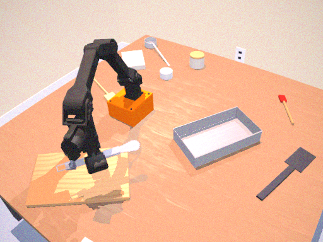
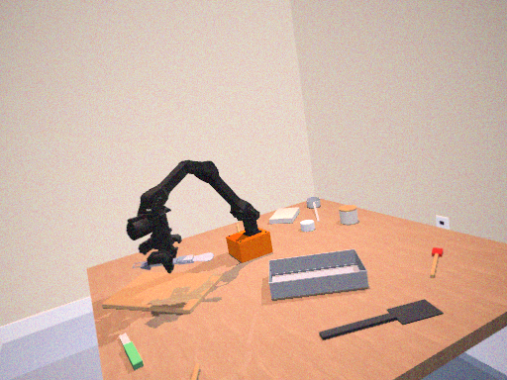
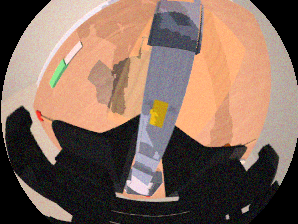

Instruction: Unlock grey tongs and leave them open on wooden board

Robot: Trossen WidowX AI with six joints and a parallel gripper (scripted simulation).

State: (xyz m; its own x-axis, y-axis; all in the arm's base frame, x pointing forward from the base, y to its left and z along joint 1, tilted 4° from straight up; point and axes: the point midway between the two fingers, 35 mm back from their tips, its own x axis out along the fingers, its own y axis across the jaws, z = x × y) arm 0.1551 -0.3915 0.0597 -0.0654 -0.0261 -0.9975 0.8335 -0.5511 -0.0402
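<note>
My gripper tip is now 4 cm below the yellow lock piece, 2 cm to the left of it and 1 cm past it. Also, from my gripper tip: green-tipped tool (19 cm to the right, 18 cm ahead, 9 cm below); then grey roasting tin (41 cm to the left, 24 cm ahead, 7 cm below); then wooden board (9 cm below, 9 cm behind, 2 cm to the right).
</note>
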